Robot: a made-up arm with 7 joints.
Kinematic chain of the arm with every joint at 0, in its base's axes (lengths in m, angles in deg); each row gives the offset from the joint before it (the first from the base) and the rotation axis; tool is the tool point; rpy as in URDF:
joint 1: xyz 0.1 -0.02 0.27 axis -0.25 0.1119 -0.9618
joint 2: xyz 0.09 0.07 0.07 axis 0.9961 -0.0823 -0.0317
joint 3: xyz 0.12 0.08 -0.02 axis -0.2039 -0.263 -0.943
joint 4: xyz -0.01 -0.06 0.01 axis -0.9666 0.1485 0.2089
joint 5: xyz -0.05 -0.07 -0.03 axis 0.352 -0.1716 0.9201
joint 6: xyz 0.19 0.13 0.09 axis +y
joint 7: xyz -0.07 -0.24 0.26 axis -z
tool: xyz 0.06 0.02 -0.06 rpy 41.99 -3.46 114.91
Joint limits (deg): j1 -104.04..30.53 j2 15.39..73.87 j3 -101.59..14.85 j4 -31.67..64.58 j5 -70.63..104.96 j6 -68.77..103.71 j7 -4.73..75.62
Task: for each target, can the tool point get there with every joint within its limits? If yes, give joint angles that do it. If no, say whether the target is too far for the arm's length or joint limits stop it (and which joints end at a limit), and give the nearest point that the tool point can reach.
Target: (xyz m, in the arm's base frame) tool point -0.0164 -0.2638 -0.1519
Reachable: no: joint limits stop it (at a limit: joint 1, joint 4, joint 5, joint 7) | nearest point 0.0621 -0.2112 -0.0341 | short by 0.151 m
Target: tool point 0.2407 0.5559 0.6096
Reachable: yes | joints -72.32 34.00 -73.84 -12.64 -22.82 23.39 52.69
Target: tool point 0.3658 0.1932 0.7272
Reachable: yes | joints -6.24 55.24 -72.36 30.07 38.47 66.34 12.77
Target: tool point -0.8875 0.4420 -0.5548
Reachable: no: too far | nearest point -0.1166 0.3459 0.0546 | short by 0.987 m
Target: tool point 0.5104 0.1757 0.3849
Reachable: yes | joints -43.69 47.46 -46.79 -15.67 -16.35 -24.38 6.29
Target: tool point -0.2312 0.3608 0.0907
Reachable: no: joint limits stop it (at a limit: joint 1, joint 2, joint 4, joint 5, joint 6) | nearest point -0.1481 0.3879 0.1099 | short by 0.089 m
